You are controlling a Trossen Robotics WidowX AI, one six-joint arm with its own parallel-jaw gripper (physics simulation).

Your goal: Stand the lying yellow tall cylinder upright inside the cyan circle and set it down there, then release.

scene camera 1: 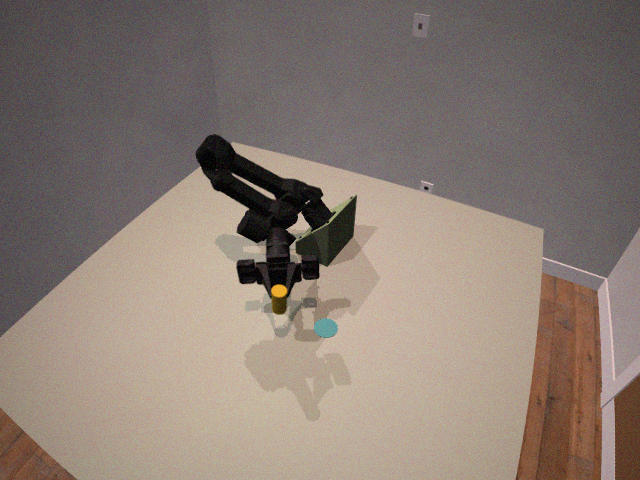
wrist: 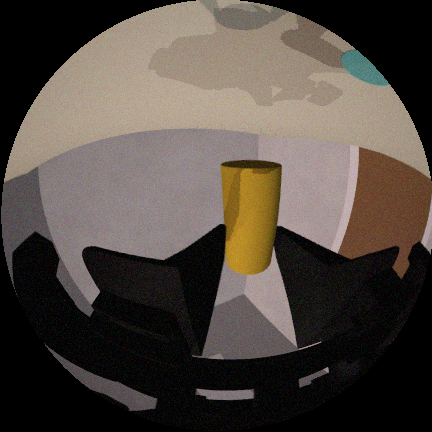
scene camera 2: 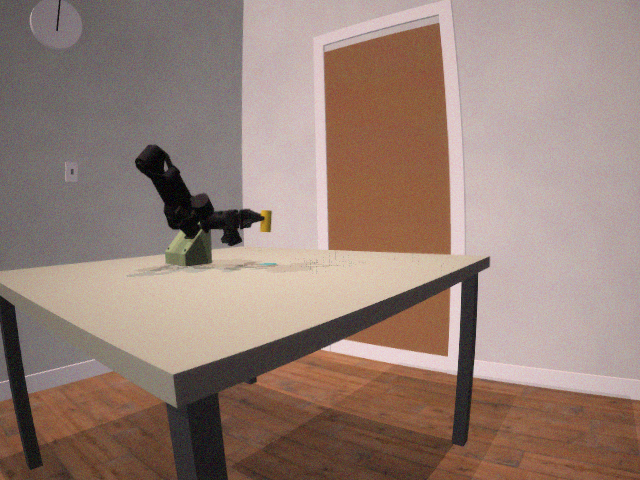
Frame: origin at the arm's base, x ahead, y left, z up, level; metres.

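Seen in the pictures: gripper, between the fingertips: (scene camera 1: pixel 279 297) (wrist: pixel 249 231) (scene camera 2: pixel 265 218); arm's base, origin of its link: (scene camera 1: pixel 323 222) (scene camera 2: pixel 194 231).
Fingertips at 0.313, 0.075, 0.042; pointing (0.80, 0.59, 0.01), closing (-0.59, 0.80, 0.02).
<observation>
Pixels of each thing's top centre, then the offset from my fingertips to it, as dx, dy, dz. "pt": a spot on its surface instead. Level surfaces: height alone.
- yellow tall cylinder, centre of its top: (wrist: pixel 245 261) (scene camera 1: pixel 278 289) (scene camera 2: pixel 265 210) +0.000, +0.000, +0.025
- cyan circle, a spot on its surface: (scene camera 1: pixel 325 328) (scene camera 2: pixel 268 263) pt -0.079, +0.073, -0.154
- cream table, height of its surface: dz -0.155
A yellow tall cylinder (scene camera 1: pixel 279 302) (scene camera 2: pixel 265 221) (wrist: pixel 251 215) is upright in the air, well above the table top. My gripper (scene camera 1: pixel 279 295) (scene camera 2: pixel 262 218) (wrist: pixel 249 231) points level and is shut on the cylinder, one finger on each side of it. The cyan circle (scene camera 1: pixel 325 328) (scene camera 2: pixel 268 264) (wrist: pixel 364 67) lies flat on the table, to the right of and nearer the camera than the cylinder in scene camera 1. In the wrist view it is at the upper right, partly cut off by the view's edge.
The arm rises from a green wedge-shaped base (scene camera 1: pixel 328 238) (scene camera 2: pixel 189 251) on the cream table (scene camera 1: pixel 439 310) (scene camera 2: pixel 129 310). Shadows of the arm fall on the table around the cyan circle. Walls and a brown door (scene camera 2: pixel 387 155) stand beyond the table.
</observation>
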